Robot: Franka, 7 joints.
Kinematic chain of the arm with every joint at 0, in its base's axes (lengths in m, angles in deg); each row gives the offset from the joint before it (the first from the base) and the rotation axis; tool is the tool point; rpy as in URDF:
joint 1: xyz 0 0 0.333 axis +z
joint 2: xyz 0 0 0 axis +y
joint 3: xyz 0 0 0.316 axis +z
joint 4: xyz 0.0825 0 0 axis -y
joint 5: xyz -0.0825 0 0.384 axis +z
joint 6: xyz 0 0 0 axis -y
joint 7: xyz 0.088 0 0 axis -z
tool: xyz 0 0 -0.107 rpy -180 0 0
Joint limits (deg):
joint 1: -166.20..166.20
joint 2: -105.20..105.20
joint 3: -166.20..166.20
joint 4: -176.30..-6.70
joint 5: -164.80..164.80
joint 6: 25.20..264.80
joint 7: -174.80..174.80
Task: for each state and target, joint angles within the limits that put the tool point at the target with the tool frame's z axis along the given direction. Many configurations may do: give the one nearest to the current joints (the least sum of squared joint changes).
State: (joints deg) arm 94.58 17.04 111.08 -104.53 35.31 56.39 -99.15
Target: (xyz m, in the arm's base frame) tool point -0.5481 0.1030 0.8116 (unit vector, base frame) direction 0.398 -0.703 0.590
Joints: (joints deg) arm 110.67 52.50 101.40 -70.51 73.70 88.37 -99.15
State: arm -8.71 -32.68 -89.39 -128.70 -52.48 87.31 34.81
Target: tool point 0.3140 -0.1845 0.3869 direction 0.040 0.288 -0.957
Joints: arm 31.08 -55.13 -60.02 -150.58 -30.49 110.12 34.81
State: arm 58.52 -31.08 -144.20 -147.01 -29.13 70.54 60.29
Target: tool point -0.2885 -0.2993 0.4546 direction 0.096 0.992 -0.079
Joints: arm 41.02 -2.88 -162.14 -115.60 -41.38 40.81 60.29
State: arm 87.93 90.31 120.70 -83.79 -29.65 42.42 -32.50
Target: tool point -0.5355 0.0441 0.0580 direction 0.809 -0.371 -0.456
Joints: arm 115.12 105.20 79.77 -88.33 -53.67 61.87 -32.50
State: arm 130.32 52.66 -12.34 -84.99 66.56 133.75 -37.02
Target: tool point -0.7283 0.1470 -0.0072 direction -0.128 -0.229 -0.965
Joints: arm 166.20 78.04 3.57 -58.79 17.35 139.76 -37.02
